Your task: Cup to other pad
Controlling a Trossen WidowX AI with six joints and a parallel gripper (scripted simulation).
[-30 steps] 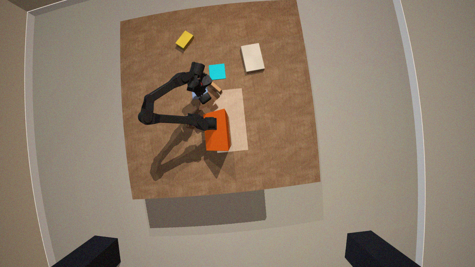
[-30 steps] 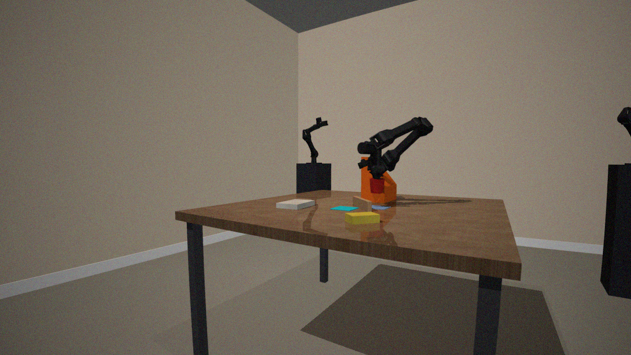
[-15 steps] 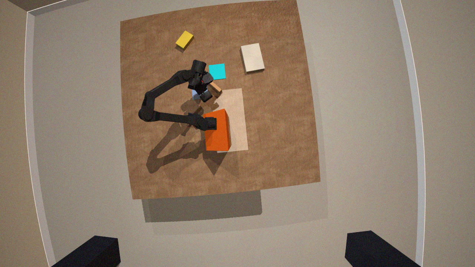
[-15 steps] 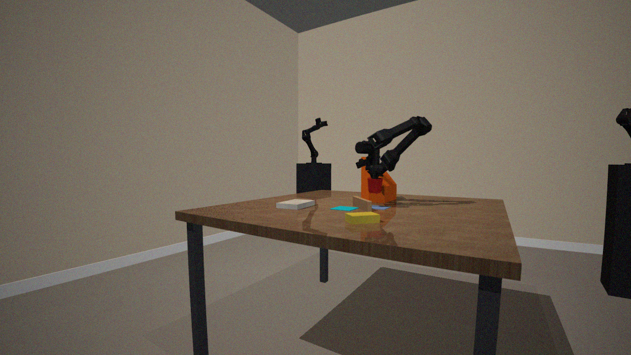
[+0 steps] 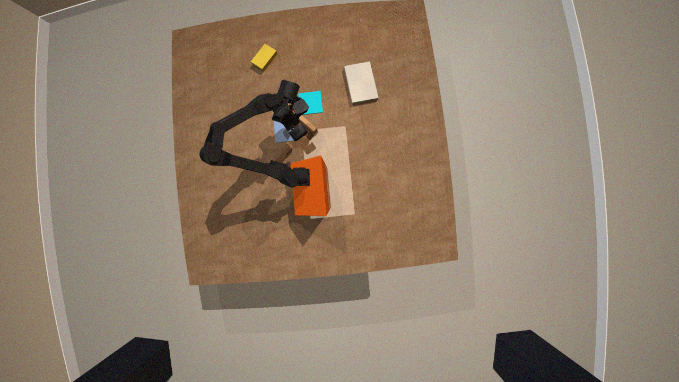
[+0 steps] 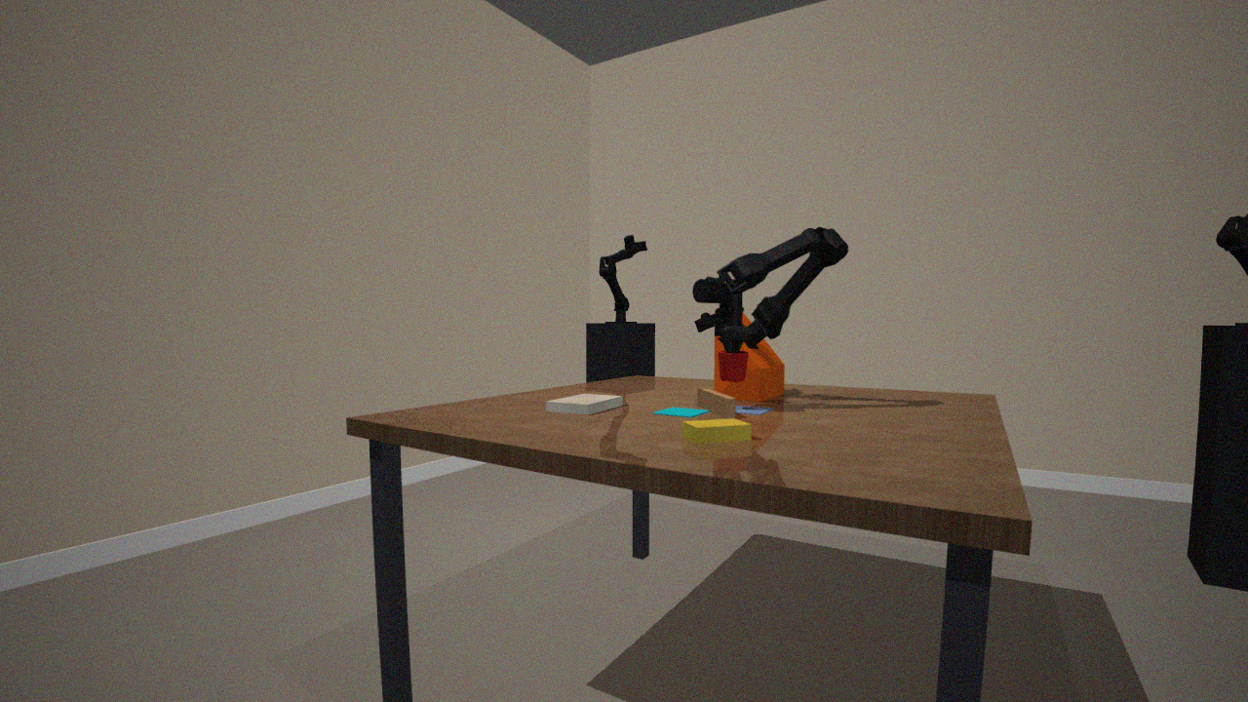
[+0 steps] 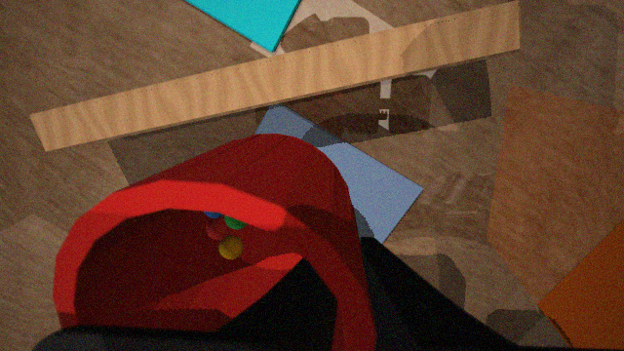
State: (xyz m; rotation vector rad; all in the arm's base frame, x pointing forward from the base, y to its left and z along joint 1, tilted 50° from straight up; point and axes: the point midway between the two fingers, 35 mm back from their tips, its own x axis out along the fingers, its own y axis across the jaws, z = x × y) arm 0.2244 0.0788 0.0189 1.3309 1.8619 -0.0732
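Now: the cyan pad 12 cm ahead of my gripper tip, 7 cm to the right of it and 12 cm below it. From my gripper tip the other things lie so: red cup: 2 cm ahead, 2 cm to the left; wooden bar: 6 cm ahead, 1 cm to the right, 10 cm below; light blue pad: 1 cm behind, 5 cm to the left, 12 cm below.
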